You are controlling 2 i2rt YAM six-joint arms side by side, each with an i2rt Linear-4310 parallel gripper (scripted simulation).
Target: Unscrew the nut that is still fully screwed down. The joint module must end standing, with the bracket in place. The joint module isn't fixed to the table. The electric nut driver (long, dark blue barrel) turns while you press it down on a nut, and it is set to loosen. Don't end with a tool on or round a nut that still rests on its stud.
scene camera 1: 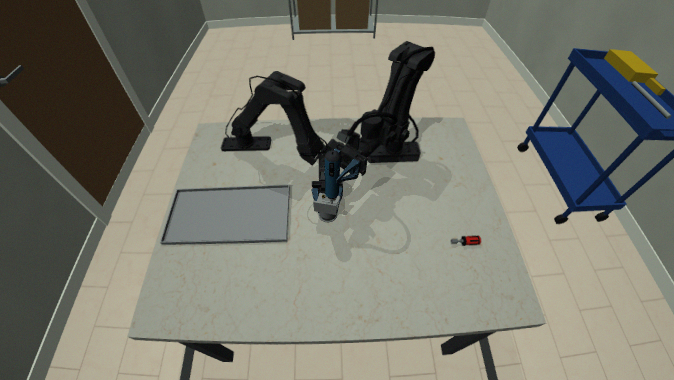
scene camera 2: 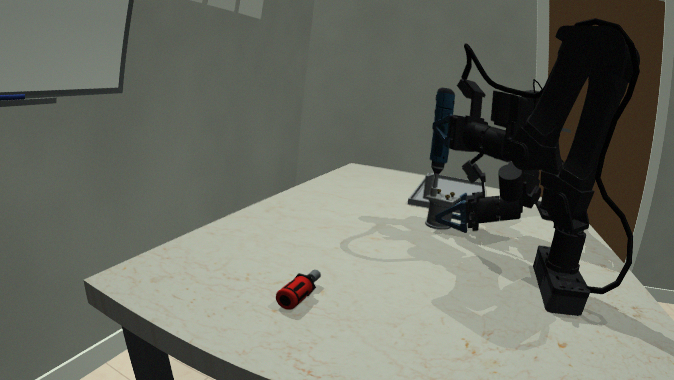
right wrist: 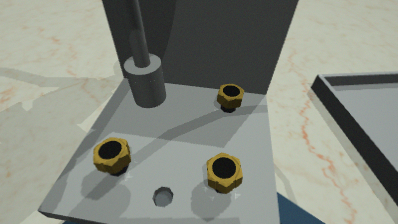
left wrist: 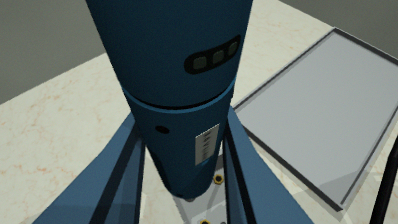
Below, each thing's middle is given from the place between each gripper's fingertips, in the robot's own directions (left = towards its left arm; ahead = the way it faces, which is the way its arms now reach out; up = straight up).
Scene:
My right hand [scene camera 2: 436,214] is 5 cm below the grey bracket [right wrist: 169,144]. Also, from my right hand: red-handled hand driver [scene camera 2: 288,297] 7 cm ahead, 45 cm to the left, 1 cm below; shallow grey tray [scene camera 1: 244,214] 4 cm ahead, 34 cm to the right, 2 cm below.
The grey bracket is 14 cm below my left hand [scene camera 2: 440,126], 2 cm to the right of it and 1 cm behind it. Round my left hand: red-handled hand driver: 43 cm to the left, 20 cm below, 5 cm ahead; then shallow grey tray: 36 cm to the right, 21 cm below, 3 cm ahead.

